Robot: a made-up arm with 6 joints.
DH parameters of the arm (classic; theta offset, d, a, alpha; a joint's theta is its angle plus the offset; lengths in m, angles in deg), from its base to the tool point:
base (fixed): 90 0.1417 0 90
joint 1: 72.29 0 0.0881 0
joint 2: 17.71 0.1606 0.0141 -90
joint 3: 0 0.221 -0.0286 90
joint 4: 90 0.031 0.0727 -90
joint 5: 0 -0.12 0.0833 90
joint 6: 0 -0.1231 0.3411 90
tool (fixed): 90 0.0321 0 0
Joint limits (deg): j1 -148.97..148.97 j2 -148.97..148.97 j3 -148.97..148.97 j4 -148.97..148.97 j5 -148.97..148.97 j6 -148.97..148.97
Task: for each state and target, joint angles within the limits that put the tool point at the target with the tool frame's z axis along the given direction. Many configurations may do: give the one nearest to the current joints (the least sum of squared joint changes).
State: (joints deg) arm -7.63 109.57 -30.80 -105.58 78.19 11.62
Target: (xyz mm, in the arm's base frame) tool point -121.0 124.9 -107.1 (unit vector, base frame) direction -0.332 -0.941 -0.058
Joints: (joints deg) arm 27.32 133.97 -39.54 -93.65 76.14 29.86
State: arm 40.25 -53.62 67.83 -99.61 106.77 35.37
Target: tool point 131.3 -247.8 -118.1 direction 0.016 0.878 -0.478
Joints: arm 21.74 -28.77 64.66 -97.68 98.00 19.15
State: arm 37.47 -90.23 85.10 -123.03 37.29 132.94
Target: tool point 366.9 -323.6 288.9 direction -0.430 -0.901 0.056
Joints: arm 45.97 -61.29 54.21 -84.54 51.04 148.97
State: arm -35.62 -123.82 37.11 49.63 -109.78 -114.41
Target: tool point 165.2 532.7 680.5 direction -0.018 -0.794 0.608
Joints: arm -11.85 -123.59 32.40 49.65 -134.68 -129.87
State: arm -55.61 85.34 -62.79 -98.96 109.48 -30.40
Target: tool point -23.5 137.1 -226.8 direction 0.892 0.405 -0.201
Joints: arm -78.14 79.34 -25.17 -135.96 115.11 -81.83
